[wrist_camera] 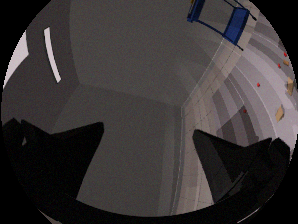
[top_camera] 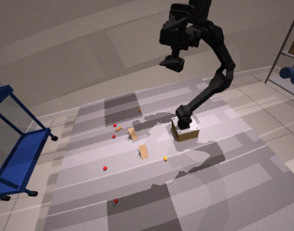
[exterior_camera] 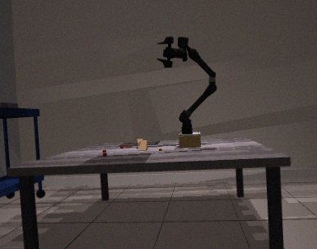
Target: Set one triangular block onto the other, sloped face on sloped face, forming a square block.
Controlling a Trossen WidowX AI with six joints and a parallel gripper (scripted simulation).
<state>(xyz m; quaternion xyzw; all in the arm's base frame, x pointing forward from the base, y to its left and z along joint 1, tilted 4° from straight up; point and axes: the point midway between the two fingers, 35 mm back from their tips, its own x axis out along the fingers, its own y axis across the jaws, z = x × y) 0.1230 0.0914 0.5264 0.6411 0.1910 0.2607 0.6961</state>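
My gripper tip is now 59 cm above the tan triangular block, 13 cm short of it and 8 cm to the left of it.
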